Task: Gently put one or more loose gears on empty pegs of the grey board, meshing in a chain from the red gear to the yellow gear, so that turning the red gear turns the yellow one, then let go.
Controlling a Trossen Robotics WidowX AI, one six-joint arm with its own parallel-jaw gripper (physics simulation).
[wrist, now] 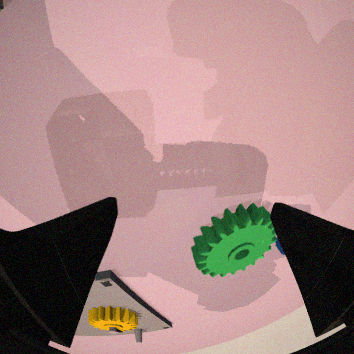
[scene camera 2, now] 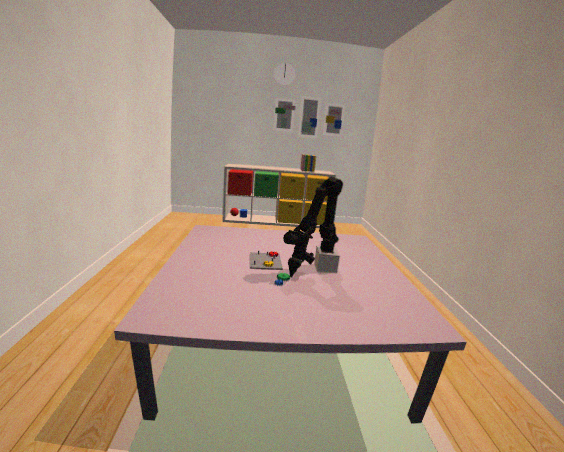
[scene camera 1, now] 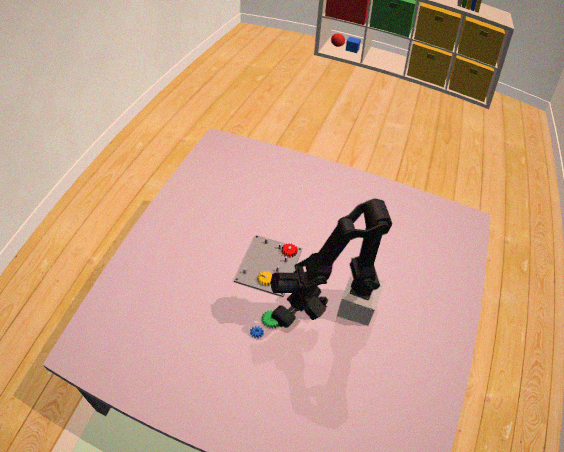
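Seen in the pictures: gripper, fingertip midpoint: [wrist: 198,208] [scene camera 2: 292,274]; arm's base at its link origin: [scene camera 2: 326,250] [scene camera 1: 362,288].
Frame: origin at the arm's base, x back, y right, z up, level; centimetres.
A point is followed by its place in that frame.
Note:
The grey board [scene camera 1: 255,260] {x -37.2, y 3.2, z -9.8 cm} [scene camera 2: 257,261] {x -36.9, y 0.9, z -9.8 cm} [wrist: 112,295] {x -26.2, y -4.8, z -9.8 cm} lies on the table with several bare pegs. The red gear [scene camera 1: 289,250] {x -28.1, y 10.8, z -8.1 cm} [scene camera 2: 273,254] {x -28.4, y 9.4, z -8.4 cm} sits at its far right corner, and the yellow gear [scene camera 1: 265,278] {x -30.6, y -3.3, z -8.0 cm} [scene camera 2: 268,263] {x -30.8, y -4.3, z -8.2 cm} [wrist: 112,318] {x -29.0, y -3.5, z -8.5 cm} near its front edge. A loose green gear [scene camera 1: 269,319] {x -23.4, y -16.6, z -8.9 cm} [scene camera 2: 283,276] {x -23.0, y -17.8, z -8.6 cm} [wrist: 237,245] {x -21.9, y -15.4, z -9.0 cm} is on the table in front of the board. A smaller loose blue gear [scene camera 1: 256,332] {x -25.0, y -22.7, z -8.9 cm} [scene camera 2: 279,282] {x -25.0, y -23.7, z -9.0 cm} [wrist: 280,246] {x -25.3, y -20.0, z -9.5 cm} lies beside it, mostly hidden by a finger in the wrist view. My gripper [scene camera 1: 300,312] [scene camera 2: 301,266] [wrist: 198,208] {x -18.3, y -13.2, z -9.6 cm} is wide open and empty, with one fingertip close to the green gear.
The arm's grey base block [scene camera 1: 356,312] {x 0.9, y -5.7, z -5.0 cm} [scene camera 2: 327,262] {x 0.0, y -5.7, z -4.7 cm} stands on the pink table [scene camera 1: 175,310] {x -52.1, y -26.2, z -10.6 cm} [scene camera 2: 225,310] {x -46.3, y -48.3, z -10.6 cm}, right of the board. The forearm passes close to the board's right side. A cube shelf with coloured bins stands beyond the table.

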